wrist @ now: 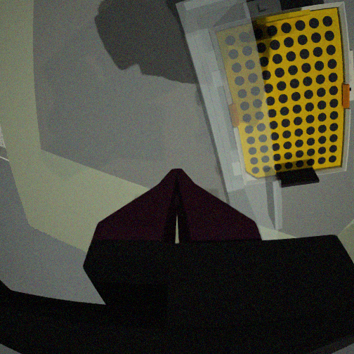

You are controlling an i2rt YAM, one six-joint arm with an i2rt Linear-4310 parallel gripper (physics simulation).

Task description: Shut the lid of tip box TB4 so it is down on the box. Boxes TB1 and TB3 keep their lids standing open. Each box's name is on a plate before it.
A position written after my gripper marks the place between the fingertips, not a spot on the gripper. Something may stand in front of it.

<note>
In view: my gripper (176, 177) and a clear lid (221, 49).
</note>
